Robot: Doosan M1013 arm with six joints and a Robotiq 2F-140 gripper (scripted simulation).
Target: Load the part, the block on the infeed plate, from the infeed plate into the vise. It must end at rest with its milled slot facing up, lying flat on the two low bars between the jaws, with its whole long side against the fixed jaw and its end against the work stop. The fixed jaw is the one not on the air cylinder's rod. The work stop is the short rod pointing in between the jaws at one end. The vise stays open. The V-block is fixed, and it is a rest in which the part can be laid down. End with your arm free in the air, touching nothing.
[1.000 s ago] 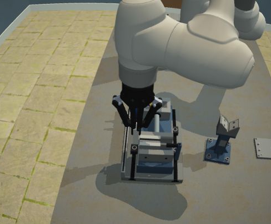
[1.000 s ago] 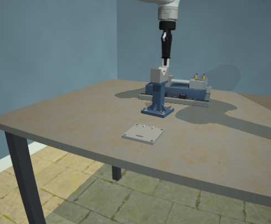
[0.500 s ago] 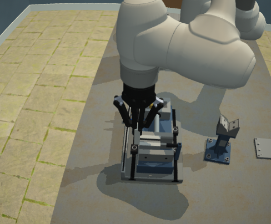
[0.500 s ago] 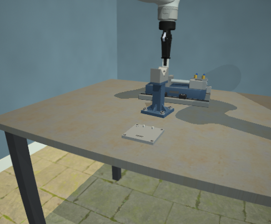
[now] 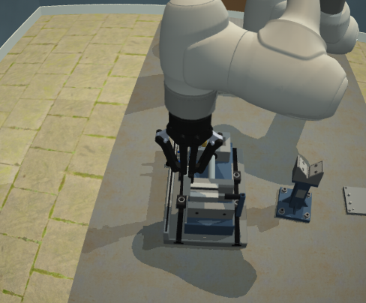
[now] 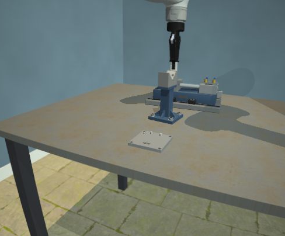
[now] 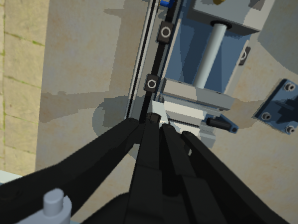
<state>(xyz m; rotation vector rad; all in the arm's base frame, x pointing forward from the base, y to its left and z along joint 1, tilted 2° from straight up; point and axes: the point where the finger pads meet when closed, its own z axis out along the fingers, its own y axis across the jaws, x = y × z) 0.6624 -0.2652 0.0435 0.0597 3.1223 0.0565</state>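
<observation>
Right now the part is 40 mm to the left of my hand and 40 mm below it. Round my hand: work stop 100 mm to the left, 50 mm below; then moving jaw 30 mm behind, 60 mm to the left, 60 mm below; then fixed jaw 30 mm ahead, 50 mm to the left, 60 mm below.
</observation>
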